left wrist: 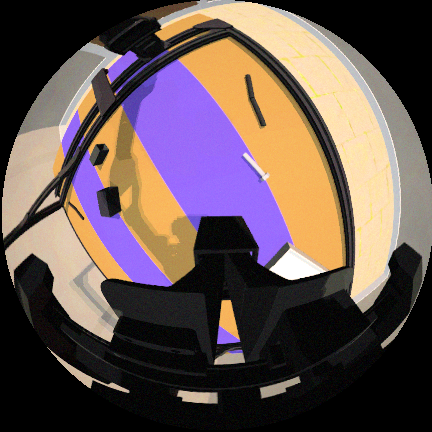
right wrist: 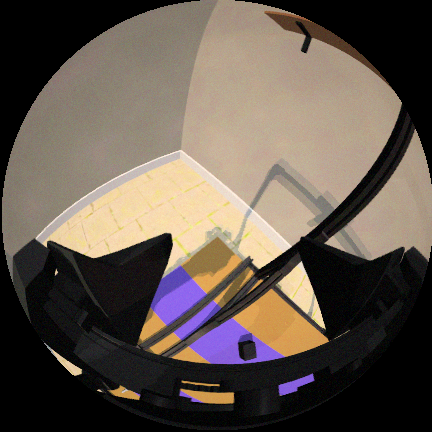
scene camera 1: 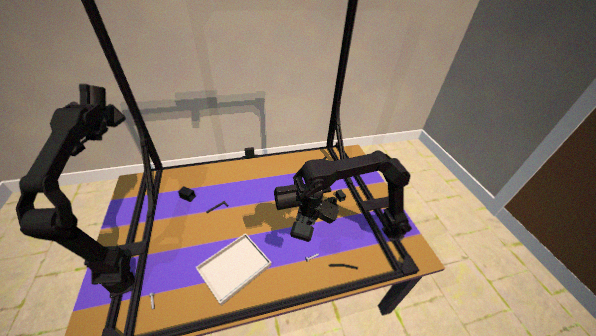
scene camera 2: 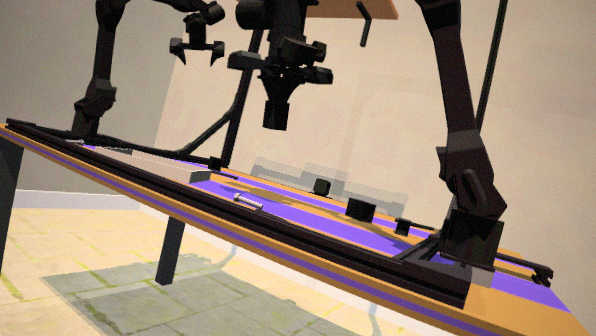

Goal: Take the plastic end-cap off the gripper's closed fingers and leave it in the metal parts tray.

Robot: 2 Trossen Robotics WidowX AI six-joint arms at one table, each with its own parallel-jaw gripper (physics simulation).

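Pixels of known places: left gripper, between the fingertips: (left wrist: 222, 248) (scene camera 1: 305, 221) (scene camera 2: 276, 117); right gripper, between the fingertips: (left wrist: 216, 402) (right wrist: 238, 242) (scene camera 2: 198, 65); left arm's base, origin of its link: (left wrist: 152, 49) (scene camera 1: 392, 232) (scene camera 2: 465, 260); right arm's base, origin of its link: (scene camera 1: 122, 284) (scene camera 2: 82, 135).
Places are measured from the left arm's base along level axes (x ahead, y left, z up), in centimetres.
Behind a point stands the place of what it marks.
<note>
The black plastic end-cap (scene camera 1: 302, 229) sits over the closed fingers of one arm's gripper (scene camera 1: 305, 223) {z 13.9, x 35.1, y -7.1 cm}, which points down over the middle of the table, right of the tray. The cap also shows in scene camera 2 (scene camera 2: 276, 114) {z 14.2, x 34.3, y -5.5 cm} and in the left wrist view (left wrist: 223, 237) {z 15.4, x 33.8, y -6.0 cm}, at the tips of the shut fingers. The metal parts tray (scene camera 1: 233, 267) {z -1.6, x 60.8, y -7.6 cm} is white, shallow and empty, near the front edge; its corner shows in the left wrist view (left wrist: 294, 261) {z -1.6, x 53.8, y -4.8 cm}. The other gripper (scene camera 2: 197, 48) is raised high at the far left, open and empty (right wrist: 231, 280).
A black frame of bars (scene camera 1: 143, 133) {z 21.6, x 84.2, y -64.0 cm} surrounds the table. Small black blocks (scene camera 1: 187, 194) {z 2.0, x 72.9, y -43.6 cm} (scene camera 1: 340, 195) {z 1.0, x 11.1, y -23.2 cm}, a black rod (scene camera 1: 216, 207) {z -1.5, x 62.6, y -35.9 cm}, another rod (scene camera 1: 343, 267) {z -1.4, x 24.5, y 5.1 cm} and small bolts (scene camera 1: 311, 257) {z -1.1, x 34.0, y -1.7 cm} (scene camera 1: 152, 301) {z -1.2, x 86.4, y -4.7 cm} lie on the striped top.
</note>
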